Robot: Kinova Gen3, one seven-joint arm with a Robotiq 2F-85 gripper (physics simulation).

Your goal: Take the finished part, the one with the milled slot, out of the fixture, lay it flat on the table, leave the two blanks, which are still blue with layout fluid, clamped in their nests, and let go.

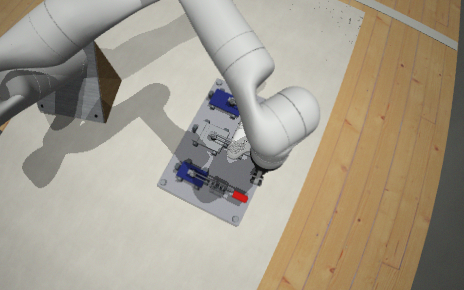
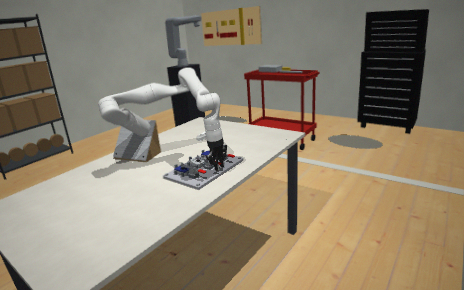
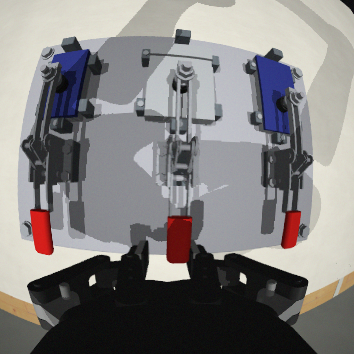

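Where they show: gripper, fingertip midpoint: (image 2: 220, 169) (image 3: 166, 250); arm's base, link origin: (image 1: 72, 59) (image 2: 143, 128).
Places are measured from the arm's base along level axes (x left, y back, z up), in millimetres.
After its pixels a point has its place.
Note:
The finished part (image 1: 219, 130) {z -119, x 21, y -409 mm} (image 3: 204, 95) {z -119, x 18, y -413 mm}, a pale silver plate, lies in the middle nest, with a thin dark line near its far edge. The middle clamp's arm crosses over it, with its tip down on the part. Blue blanks (image 3: 75, 75) {z -114, x -99, y -394 mm} (image 3: 272, 90) {z -124, x 97, y -391 mm} sit in the outer nests under their clamp arms. The middle clamp's red handle (image 3: 179, 240) {z -99, x -6, y -530 mm} reaches between the fingertips. My gripper (image 1: 257, 176) (image 2: 218, 165) {z -128, x -13, y -549 mm} (image 3: 166, 250) {z -128, x -13, y -549 mm} is partly closed around that handle, with a gap at least on the left; it holds nothing and counts as open. The part's slot is not clearly visible.
The outer clamps' red handles (image 3: 42, 232) {z -94, x -111, y -528 mm} (image 3: 291, 230) {z -104, x 102, y -533 mm} stand left and right of the fingers. The grey fixture plate (image 1: 217, 210) {z -140, x -166, y -492 mm} (image 3: 115, 130) {z -140, x -61, y -442 mm} lies on the pale table (image 1: 125, 240) {z -155, x -342, y -311 mm} (image 2: 75, 225) {z -155, x -629, y -307 mm}. The robot's wedge-shaped base mount (image 1: 75, 95) {z -83, x -67, y -3 mm} (image 2: 134, 145) {z -80, x -69, y 17 mm} stands behind. A red cart (image 2: 282, 76) stands beyond the table.

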